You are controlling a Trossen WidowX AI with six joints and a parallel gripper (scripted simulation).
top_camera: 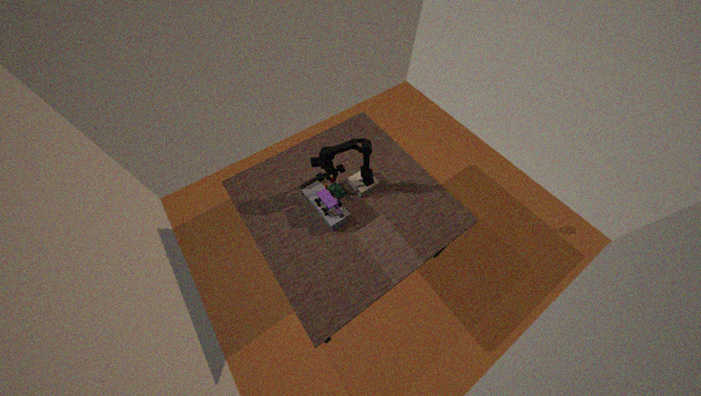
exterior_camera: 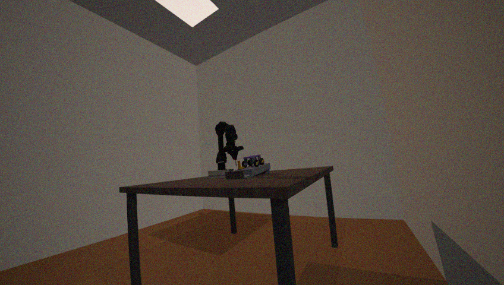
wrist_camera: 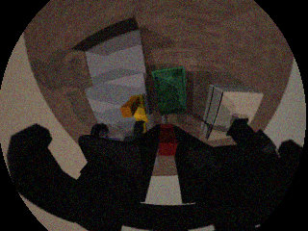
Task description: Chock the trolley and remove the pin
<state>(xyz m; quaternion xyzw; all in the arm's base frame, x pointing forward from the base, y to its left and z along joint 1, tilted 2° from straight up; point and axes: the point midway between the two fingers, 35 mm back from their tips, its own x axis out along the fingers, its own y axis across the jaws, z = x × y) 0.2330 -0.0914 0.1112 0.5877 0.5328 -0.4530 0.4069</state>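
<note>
Now: gripper tip right at the red-headed stop pin. Also, from my gripper tip: yellow chock 50 mm below, 50 mm ahead, 10 mm to the left; purple trolley 100 mm to the left, 100 mm ahead, 20 mm below; green tray 140 mm below, 20 mm behind.
</note>
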